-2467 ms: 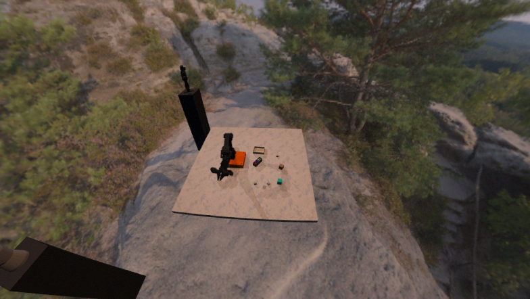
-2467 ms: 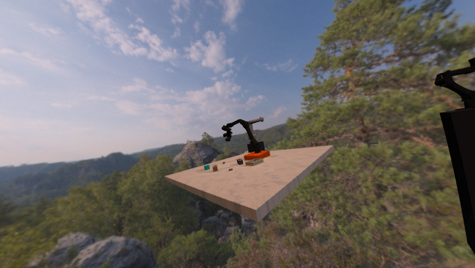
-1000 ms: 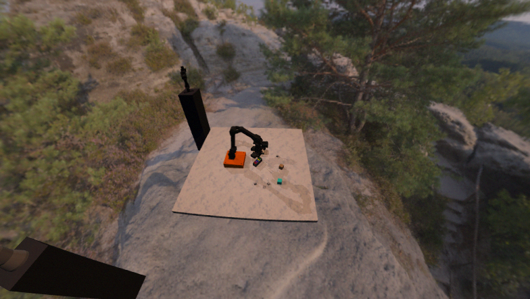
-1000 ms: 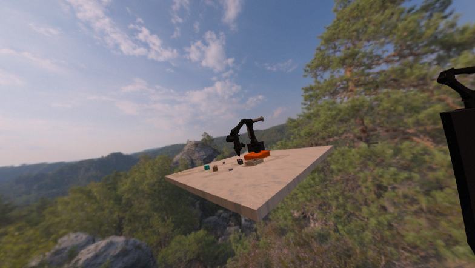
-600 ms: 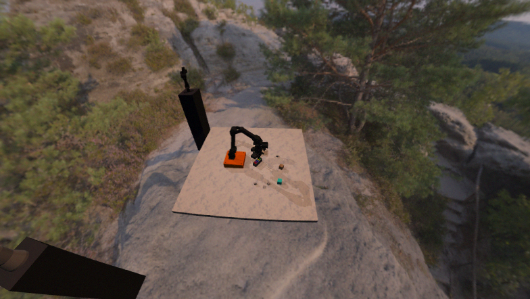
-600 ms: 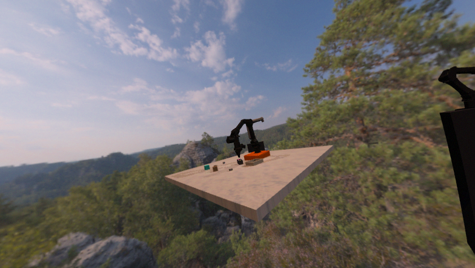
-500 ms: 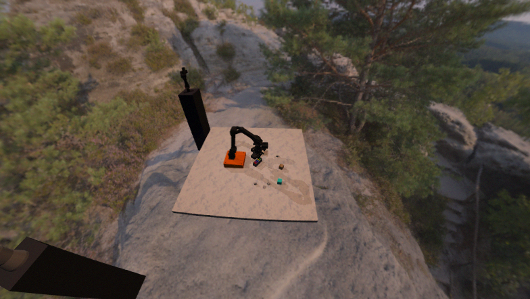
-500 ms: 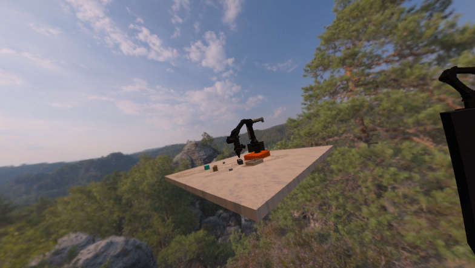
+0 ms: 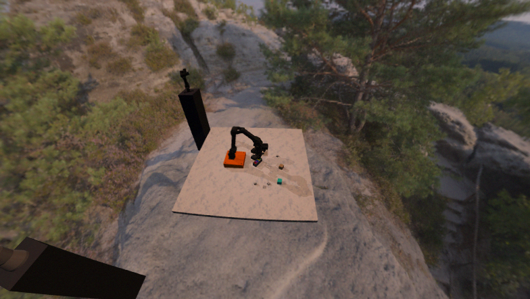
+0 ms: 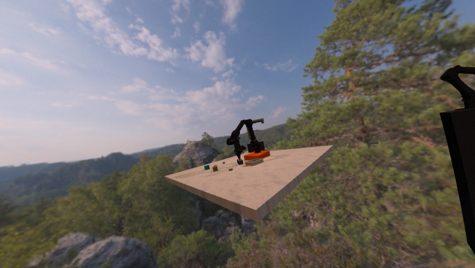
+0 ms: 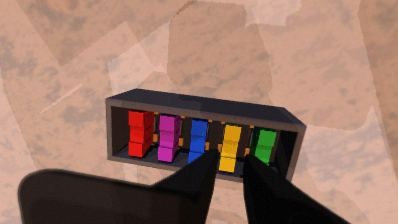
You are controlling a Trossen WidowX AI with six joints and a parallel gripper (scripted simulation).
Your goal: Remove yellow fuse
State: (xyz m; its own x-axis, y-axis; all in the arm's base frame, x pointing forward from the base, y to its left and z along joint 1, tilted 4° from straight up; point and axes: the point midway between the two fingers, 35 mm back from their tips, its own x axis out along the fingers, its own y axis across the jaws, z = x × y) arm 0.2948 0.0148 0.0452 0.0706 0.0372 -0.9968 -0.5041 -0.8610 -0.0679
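My gripper tip is 20 mm above the yellow fuse. Also, from my gripper tip: green fuse (10 mm ahead, 20 mm to the left, 20 mm below); then blue fuse (10 mm behind, 20 mm to the right, 20 mm below); then magenta fuse (20 mm behind, 30 mm to the right, 20 mm below).
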